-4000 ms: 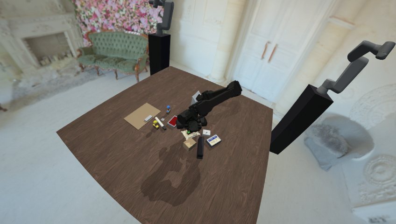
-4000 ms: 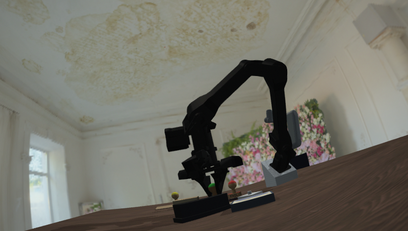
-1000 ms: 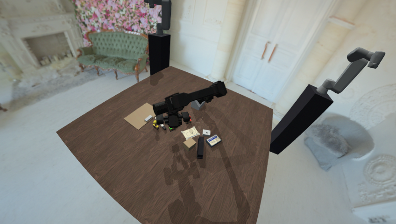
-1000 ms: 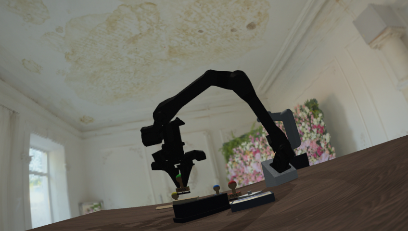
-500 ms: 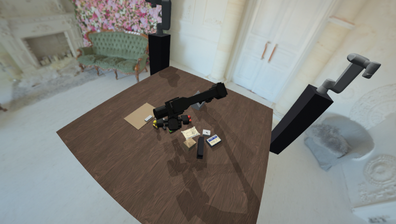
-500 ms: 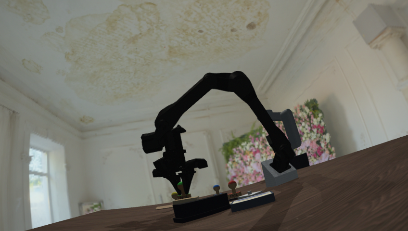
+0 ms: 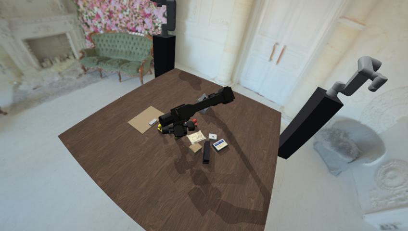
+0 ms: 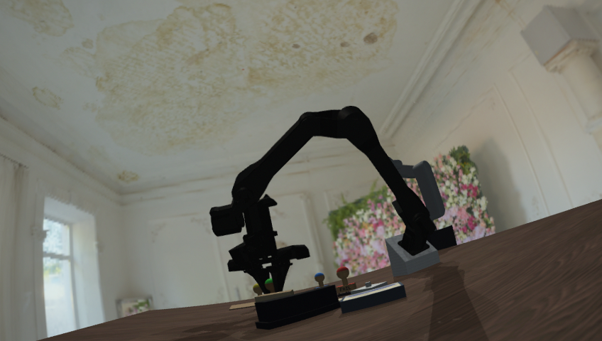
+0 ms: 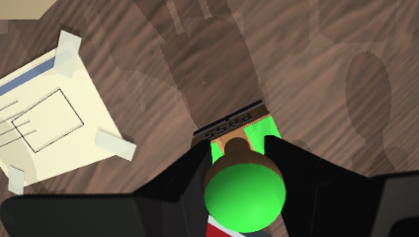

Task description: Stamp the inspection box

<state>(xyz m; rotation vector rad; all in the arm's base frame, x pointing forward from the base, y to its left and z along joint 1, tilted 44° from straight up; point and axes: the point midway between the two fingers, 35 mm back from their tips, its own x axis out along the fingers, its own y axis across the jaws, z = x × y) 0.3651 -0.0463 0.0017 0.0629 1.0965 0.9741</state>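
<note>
My gripper tip is right at the green-knobbed stamp. From my gripper tip the other things lie so: cream card (70 mm behind, 100 mm to the left, 30 mm below); red ink pad (100 mm behind, 40 mm to the right, 20 mm below); white marker (30 mm behind, 100 mm to the right, 20 mm below).
</note>
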